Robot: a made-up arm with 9 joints. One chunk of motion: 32 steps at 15 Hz.
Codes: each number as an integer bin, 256 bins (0 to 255) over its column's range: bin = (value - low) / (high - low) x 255, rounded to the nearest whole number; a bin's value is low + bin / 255 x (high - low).
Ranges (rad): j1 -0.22..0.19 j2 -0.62..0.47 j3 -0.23..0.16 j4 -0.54..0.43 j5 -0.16..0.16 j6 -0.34..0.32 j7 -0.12..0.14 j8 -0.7..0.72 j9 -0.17..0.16
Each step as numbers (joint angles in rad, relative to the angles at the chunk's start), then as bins.
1 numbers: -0.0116 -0.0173 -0.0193 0.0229 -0.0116 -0.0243 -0.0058 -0.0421 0.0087
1 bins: 130 141 138 148 118 122 112 118 138
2 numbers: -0.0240 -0.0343 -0.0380 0.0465 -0.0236 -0.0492 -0.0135 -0.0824 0.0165
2 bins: 122 137 126 154 109 112 104 111 144
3 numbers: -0.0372 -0.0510 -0.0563 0.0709 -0.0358 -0.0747 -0.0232 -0.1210 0.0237
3 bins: 114 133 114 161 99 103 95 104 150
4 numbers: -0.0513 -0.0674 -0.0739 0.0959 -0.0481 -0.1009 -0.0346 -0.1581 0.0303
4 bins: 105 129 102 167 89 92 84 97 155
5 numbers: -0.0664 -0.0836 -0.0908 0.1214 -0.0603 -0.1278 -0.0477 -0.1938 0.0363
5 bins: 96 125 91 174 79 82 71 91 159
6 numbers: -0.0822 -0.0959 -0.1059 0.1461 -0.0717 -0.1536 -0.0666 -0.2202 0.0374
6 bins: 86 123 81 180 70 72 52 86 160
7 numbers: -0.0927 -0.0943 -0.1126 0.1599 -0.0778 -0.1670 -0.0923 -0.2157 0.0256
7 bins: 79 123 77 184 66 67 27 87 151
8 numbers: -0.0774 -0.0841 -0.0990 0.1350 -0.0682 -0.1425 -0.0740 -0.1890 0.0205
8 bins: 89 125 86 177 73 76 45 92 147
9 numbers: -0.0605 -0.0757 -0.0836 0.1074 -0.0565 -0.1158 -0.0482 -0.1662 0.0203
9 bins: 99 127 96 170 82 87 70 96 147
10 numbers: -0.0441 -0.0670 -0.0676 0.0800 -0.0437 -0.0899 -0.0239 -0.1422 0.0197
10 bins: 109 129 106 163 93 97 94 100 147
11 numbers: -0.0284 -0.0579 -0.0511 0.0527 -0.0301 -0.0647 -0.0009 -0.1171 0.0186
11 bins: 119 132 117 156 104 106 117 105 146
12 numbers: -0.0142 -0.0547 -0.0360 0.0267 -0.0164 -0.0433 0.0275 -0.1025 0.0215
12 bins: 128 132 127 149 114 115 145 107 148
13 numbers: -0.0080 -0.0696 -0.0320 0.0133 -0.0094 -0.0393 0.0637 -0.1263 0.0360
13 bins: 132 129 129 145 120 116 180 103 159
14 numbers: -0.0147 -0.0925 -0.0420 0.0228 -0.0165 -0.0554 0.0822 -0.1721 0.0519
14 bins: 128 123 123 148 114 110 198 95 171
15 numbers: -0.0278 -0.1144 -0.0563 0.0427 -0.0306 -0.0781 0.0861 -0.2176 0.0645
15 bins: 120 118 114 153 103 101 202 87 181
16 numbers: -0.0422 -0.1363 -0.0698 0.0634 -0.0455 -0.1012 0.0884 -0.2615 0.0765
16 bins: 111 113 105 159 91 92 204 79 190
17 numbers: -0.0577 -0.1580 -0.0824 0.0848 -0.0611 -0.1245 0.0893 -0.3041 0.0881
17 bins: 101 108 97 164 79 83 205 71 199
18 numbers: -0.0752 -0.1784 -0.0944 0.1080 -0.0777 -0.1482 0.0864 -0.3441 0.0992
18 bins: 90 103 89 170 66 74 202 64 208
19 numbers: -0.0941 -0.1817 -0.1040 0.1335 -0.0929 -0.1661 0.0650 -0.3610 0.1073
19 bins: 78 103 82 177 53 67 181 61 214
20 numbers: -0.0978 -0.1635 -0.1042 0.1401 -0.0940 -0.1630 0.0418 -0.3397 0.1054
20 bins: 76 107 82 179 53 68 159 65 213
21 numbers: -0.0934 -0.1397 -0.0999 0.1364 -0.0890 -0.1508 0.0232 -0.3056 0.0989
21 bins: 79 112 85 178 57 73 140 71 208
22 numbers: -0.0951 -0.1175 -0.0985 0.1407 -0.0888 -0.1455 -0.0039 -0.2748 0.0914
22 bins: 78 118 86 179 57 75 114 76 202
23 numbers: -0.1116 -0.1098 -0.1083 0.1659 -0.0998 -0.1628 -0.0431 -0.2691 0.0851
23 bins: 67 119 80 186 48 68 75 77 197
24 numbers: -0.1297 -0.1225 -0.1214 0.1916 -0.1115 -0.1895 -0.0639 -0.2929 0.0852
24 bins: 56 116 71 192 39 58 55 73 197
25 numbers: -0.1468 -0.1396 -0.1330 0.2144 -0.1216 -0.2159 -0.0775 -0.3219 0.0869
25 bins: 46 112 63 198 31 48 42 68 199
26 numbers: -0.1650 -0.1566 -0.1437 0.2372 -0.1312 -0.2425 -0.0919 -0.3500 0.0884
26 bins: 34 108 56 204 23 38 28 63 200
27 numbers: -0.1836 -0.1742 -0.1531 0.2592 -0.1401 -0.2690 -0.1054 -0.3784 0.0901
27 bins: 23 104 50 210 16 27 14 58 201
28 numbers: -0.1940 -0.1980 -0.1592 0.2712 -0.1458 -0.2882 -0.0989 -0.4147 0.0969
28 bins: 16 99 46 213 11 20 21 51 206
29 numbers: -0.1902 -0.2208 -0.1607 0.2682 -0.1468 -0.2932 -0.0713 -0.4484 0.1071
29 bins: 19 93 45 212 11 18 48 45 214
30 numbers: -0.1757 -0.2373 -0.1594 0.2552 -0.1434 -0.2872 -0.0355 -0.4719 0.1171
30 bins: 28 90 46 209 13 20 83 41 222
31 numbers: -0.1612 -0.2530 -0.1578 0.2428 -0.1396 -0.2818 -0.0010 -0.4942 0.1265
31 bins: 37 86 47 206 16 22 117 37 229
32 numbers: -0.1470 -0.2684 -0.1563 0.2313 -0.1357 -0.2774 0.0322 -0.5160 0.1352
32 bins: 45 82 48 203 19 24 149 33 236
